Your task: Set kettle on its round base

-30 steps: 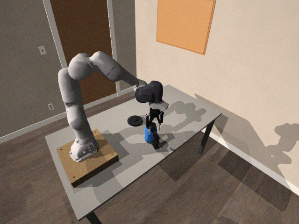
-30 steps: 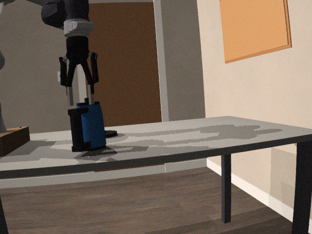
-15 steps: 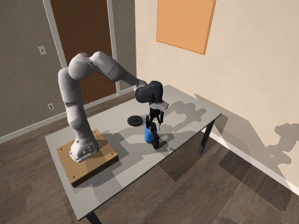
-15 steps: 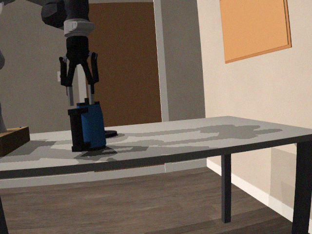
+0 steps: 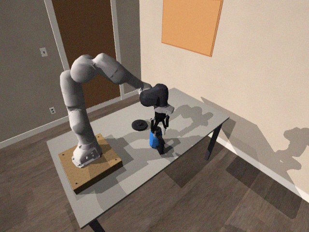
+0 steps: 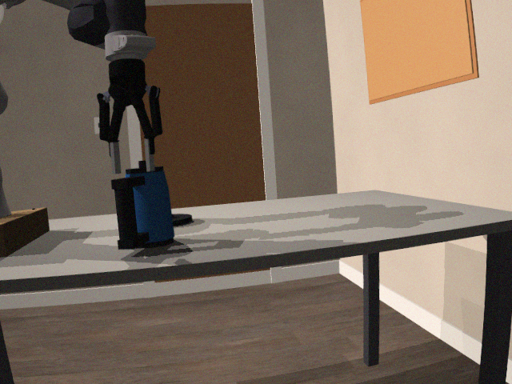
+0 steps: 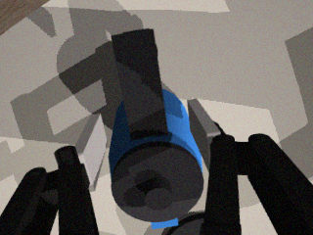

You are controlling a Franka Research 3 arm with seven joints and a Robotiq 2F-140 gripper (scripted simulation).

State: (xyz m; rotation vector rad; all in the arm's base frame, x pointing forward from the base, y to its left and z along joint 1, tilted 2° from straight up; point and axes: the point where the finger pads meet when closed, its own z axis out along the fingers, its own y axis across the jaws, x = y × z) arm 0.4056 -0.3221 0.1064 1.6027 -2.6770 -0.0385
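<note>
The blue kettle lies 10 mm ahead of my hand, 20 mm to the left of it and 100 mm below it. The rest, counted from my hand: round black base: 100 mm ahead, 320 mm to the left, 180 mm below.
</note>
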